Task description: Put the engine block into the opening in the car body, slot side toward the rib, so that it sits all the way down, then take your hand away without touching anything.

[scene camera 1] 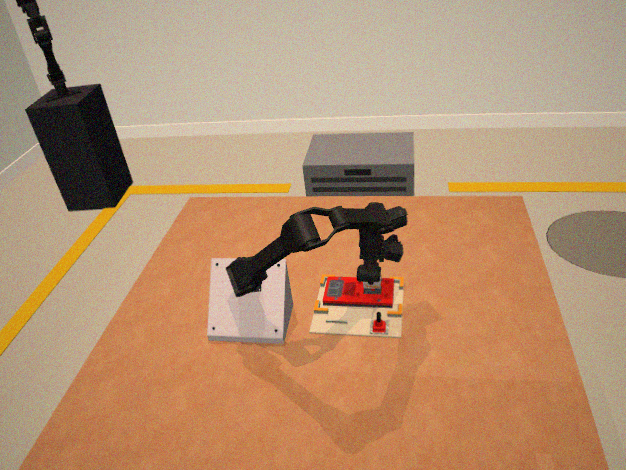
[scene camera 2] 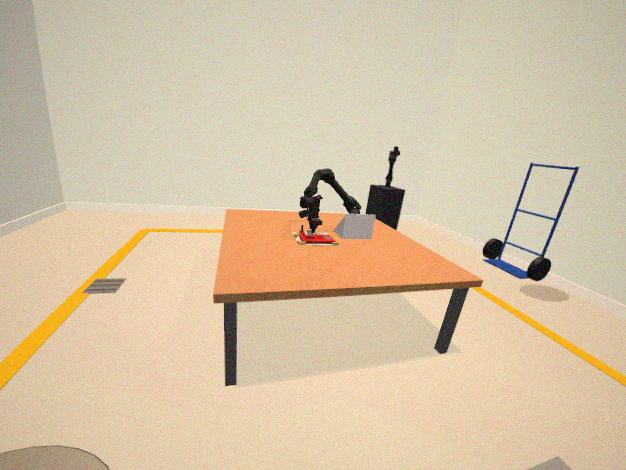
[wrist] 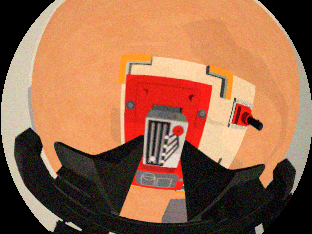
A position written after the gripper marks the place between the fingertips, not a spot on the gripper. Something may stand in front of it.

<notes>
The gripper (scene camera 1: 371, 279) carries a grey engine block (wrist: 165, 132). Further things: a red car body (wrist: 142, 93).
The gripper is seen too in the wrist view (wrist: 163, 141).
</notes>
